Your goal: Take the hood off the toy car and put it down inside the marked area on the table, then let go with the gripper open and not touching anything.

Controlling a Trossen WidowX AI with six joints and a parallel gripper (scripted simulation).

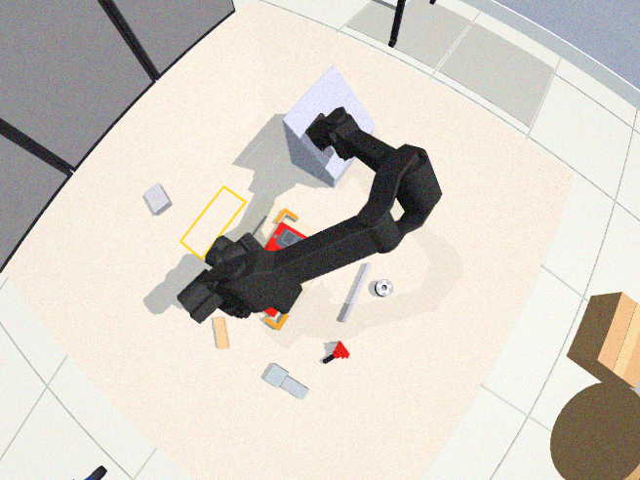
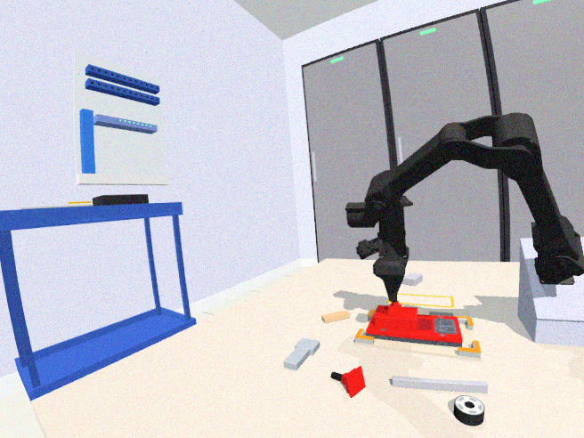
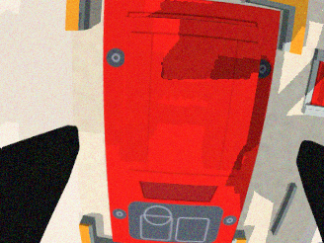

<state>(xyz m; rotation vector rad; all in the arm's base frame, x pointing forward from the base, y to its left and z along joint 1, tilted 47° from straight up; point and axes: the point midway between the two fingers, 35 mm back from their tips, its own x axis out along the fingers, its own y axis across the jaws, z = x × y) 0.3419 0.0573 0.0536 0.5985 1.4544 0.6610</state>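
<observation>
The hood is 5 cm below my gripper tip. The rest, counted from my gripper tip: grey bar: 10 cm behind, 18 cm to the left, 9 cm below; tan block: 16 cm ahead, 3 cm to the right, 9 cm below; small grey piece: 1 cm behind, 39 cm to the right, 8 cm below.
</observation>
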